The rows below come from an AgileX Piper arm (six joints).
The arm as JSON. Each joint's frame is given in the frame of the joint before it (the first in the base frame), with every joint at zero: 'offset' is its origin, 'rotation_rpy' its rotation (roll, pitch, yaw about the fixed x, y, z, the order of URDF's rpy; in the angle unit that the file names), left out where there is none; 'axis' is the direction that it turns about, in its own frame. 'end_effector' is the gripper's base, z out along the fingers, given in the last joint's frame.
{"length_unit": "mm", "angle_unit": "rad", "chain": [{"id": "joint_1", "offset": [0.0, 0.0, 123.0], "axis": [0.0, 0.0, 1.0]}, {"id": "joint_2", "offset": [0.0, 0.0, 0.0], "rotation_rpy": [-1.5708, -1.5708, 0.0], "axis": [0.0, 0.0, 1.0]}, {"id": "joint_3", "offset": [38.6, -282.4, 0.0], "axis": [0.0, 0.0, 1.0]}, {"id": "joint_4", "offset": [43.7, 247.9, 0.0], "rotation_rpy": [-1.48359, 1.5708, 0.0], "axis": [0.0, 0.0, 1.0]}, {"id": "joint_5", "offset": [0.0, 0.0, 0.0], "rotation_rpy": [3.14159, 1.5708, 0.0], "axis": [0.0, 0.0, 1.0]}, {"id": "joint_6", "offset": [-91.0, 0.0, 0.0], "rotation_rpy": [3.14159, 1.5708, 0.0], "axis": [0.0, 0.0, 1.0]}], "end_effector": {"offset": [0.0, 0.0, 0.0], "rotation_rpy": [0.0, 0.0, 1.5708]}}
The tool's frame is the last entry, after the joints.
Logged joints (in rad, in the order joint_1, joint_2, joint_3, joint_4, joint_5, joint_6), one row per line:
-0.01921 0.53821 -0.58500 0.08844 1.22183 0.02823
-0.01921 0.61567 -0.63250 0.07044 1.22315 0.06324
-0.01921 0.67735 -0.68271 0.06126 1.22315 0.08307
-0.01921 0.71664 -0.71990 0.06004 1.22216 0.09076
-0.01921 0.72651 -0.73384 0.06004 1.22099 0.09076
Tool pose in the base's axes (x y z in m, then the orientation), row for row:
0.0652 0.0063 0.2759 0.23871 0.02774 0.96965 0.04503
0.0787 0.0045 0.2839 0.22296 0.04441 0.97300 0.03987
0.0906 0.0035 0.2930 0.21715 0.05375 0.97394 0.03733
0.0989 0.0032 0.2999 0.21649 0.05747 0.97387 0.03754
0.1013 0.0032 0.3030 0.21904 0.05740 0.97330 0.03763
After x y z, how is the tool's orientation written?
As a quaternion, w x y z.
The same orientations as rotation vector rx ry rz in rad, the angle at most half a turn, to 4 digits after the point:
0.0760 2.6556 0.1233
0.1226 2.6868 0.1101
0.1489 2.6977 0.1034
0.1592 2.6985 0.1040
0.1588 2.6932 0.1041

